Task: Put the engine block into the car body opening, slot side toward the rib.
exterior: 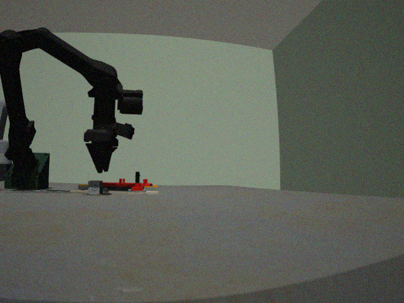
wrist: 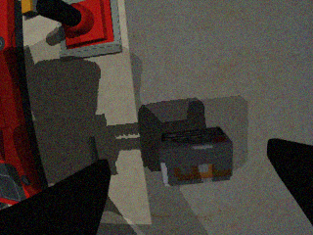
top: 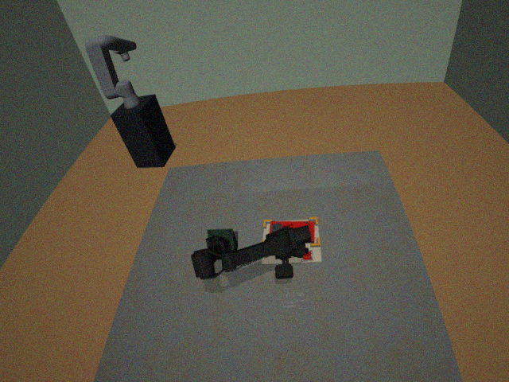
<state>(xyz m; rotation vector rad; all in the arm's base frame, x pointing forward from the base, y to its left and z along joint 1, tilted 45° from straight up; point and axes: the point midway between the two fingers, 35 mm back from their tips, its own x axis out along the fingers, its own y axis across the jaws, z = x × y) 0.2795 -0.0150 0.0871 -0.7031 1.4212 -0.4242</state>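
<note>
The engine block is 20 mm behind my gripper tip, 10 mm to the right of it and 40 mm below it.
</note>
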